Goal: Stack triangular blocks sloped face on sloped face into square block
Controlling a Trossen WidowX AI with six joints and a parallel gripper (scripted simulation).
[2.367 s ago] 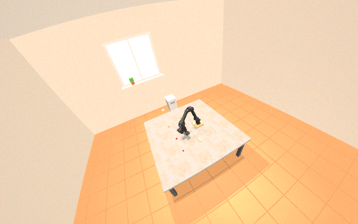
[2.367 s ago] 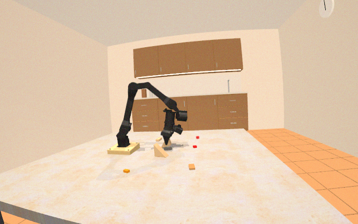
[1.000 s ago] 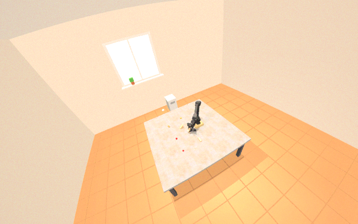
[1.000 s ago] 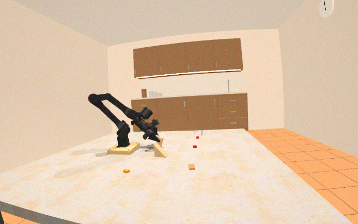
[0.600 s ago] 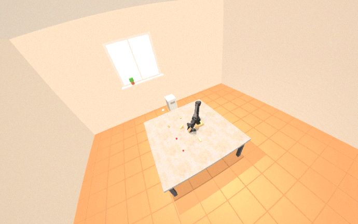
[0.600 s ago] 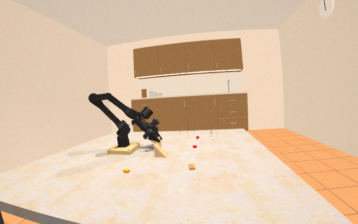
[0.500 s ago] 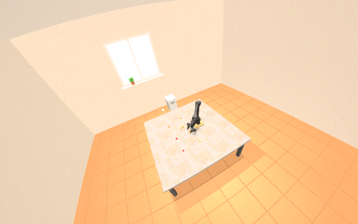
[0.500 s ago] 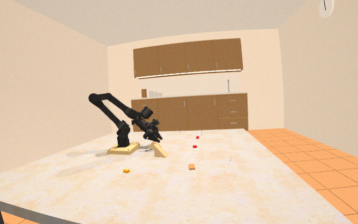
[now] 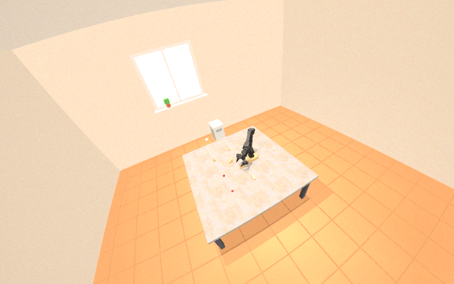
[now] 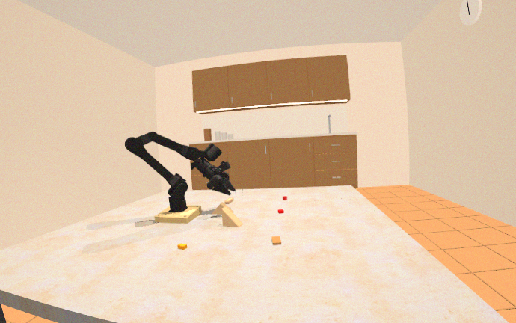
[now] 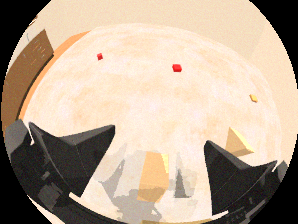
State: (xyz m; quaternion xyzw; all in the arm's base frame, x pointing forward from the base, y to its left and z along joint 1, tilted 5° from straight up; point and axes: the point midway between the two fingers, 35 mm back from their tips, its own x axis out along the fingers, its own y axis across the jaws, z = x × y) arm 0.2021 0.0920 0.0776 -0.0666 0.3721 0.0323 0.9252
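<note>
My gripper tip is now 5 cm past the tan triangular block, 1 cm to the left of it and 7 cm above it. The rest, counted from my gripper tip: yellow piece (4 cm behind, 40 cm to the right, 8 cm below).
</note>
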